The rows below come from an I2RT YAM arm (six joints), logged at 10 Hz.
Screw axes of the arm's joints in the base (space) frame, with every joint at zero. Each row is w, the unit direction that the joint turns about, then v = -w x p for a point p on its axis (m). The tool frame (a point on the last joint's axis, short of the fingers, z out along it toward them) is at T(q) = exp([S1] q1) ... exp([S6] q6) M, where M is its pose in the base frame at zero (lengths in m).
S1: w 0 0 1 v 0 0 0
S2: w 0 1 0 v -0.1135 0 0.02
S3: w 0 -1 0 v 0.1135 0 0.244
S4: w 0 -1 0 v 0.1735 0 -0.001
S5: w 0 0 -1 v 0 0.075 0
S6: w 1 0 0 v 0 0.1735 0
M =
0 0 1 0.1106
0 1 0 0
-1 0 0 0.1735
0 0 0 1
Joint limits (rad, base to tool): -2.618..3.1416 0..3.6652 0..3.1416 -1.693..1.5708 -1.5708..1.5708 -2.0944..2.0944
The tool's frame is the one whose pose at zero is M.
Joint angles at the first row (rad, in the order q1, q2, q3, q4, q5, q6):
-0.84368 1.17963 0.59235 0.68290 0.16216 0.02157
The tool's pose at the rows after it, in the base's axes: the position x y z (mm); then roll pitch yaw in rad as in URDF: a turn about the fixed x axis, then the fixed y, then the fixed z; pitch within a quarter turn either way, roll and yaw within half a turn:
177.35 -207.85 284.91 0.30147 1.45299 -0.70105
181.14 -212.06 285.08 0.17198 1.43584 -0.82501
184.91 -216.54 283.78 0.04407 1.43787 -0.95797
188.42 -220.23 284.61 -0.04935 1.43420 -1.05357
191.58 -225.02 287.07 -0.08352 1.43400 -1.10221
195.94 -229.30 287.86 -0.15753 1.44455 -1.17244
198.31 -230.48 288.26 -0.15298 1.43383 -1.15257
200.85 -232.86 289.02 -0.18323 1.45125 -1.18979
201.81 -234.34 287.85 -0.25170 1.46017 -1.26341
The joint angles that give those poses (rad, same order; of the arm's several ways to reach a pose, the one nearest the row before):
-0.84368 1.21723 0.61786 0.71329 0.15979 0.01692
-0.84445 1.24841 0.62865 0.75428 0.15271 0.00265
-0.84454 1.27763 0.64235 0.76973 0.15649 -0.01519
-0.84369 1.29995 0.65947 0.77866 0.15857 -0.02874
-0.84496 1.32085 0.68479 0.77441 0.17133 -0.03522
-0.84390 1.34271 0.70969 0.75950 0.16844 -0.04122
-0.84227 1.35486 0.71558 0.77627 0.15446 -0.04221
-0.84017 1.36394 0.73410 0.74898 0.16395 -0.04142
-0.84051 1.37094 0.73936 0.74026 0.16873 -0.04598

